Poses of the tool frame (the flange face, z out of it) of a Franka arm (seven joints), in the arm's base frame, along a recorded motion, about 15 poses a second.
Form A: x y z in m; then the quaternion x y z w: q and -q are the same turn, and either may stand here.
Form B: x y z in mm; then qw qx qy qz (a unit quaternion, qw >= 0). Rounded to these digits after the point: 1 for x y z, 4 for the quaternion.
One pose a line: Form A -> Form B
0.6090 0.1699 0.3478 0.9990 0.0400 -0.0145 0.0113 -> 609.0 169.9 347.8 0.0113 0.9990 0.0400 -0.0145
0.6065 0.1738 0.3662 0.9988 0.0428 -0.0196 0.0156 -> 606.5 173.8 366.2 0.0156 0.9988 0.0428 -0.0196
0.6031 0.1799 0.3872 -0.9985 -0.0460 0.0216 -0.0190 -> 603.1 179.9 387.2 0.0190 0.9985 0.0460 -0.0216
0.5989 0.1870 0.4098 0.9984 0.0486 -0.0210 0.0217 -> 598.9 187.0 409.8 0.0217 0.9984 0.0486 -0.0210
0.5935 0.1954 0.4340 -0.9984 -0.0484 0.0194 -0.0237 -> 593.5 195.4 434.0 0.0237 0.9984 0.0484 -0.0194
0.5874 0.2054 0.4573 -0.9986 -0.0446 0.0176 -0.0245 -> 587.4 205.4 457.3 0.0245 0.9986 0.0446 -0.0176
